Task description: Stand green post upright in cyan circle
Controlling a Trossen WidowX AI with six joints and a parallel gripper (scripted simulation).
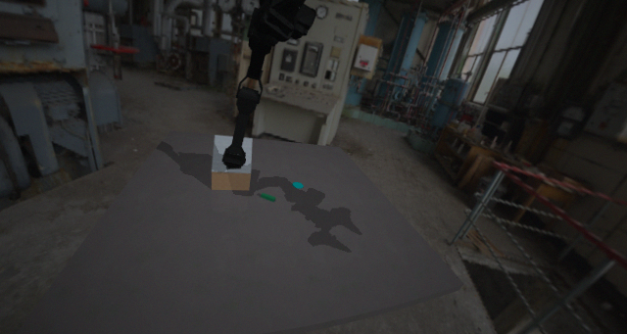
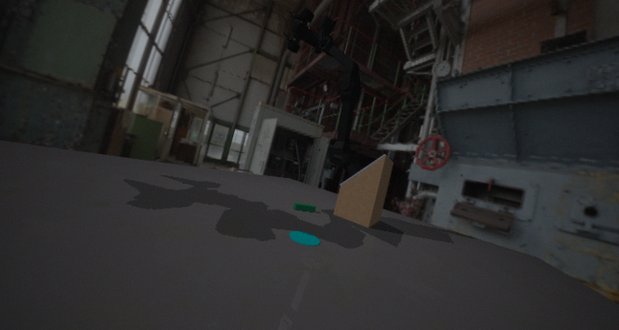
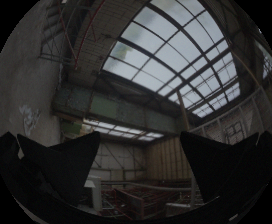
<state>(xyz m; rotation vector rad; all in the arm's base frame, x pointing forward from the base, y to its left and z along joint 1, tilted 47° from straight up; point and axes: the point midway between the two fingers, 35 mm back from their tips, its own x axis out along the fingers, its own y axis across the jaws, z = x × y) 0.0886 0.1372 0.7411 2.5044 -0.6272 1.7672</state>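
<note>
The green post lies 9 cm ahead of my gripper tip, 38 cm to the left of it and 75 cm below it. Also, from my gripper tip: cyan circle: 27 cm ahead, 49 cm to the left, 76 cm below.
</note>
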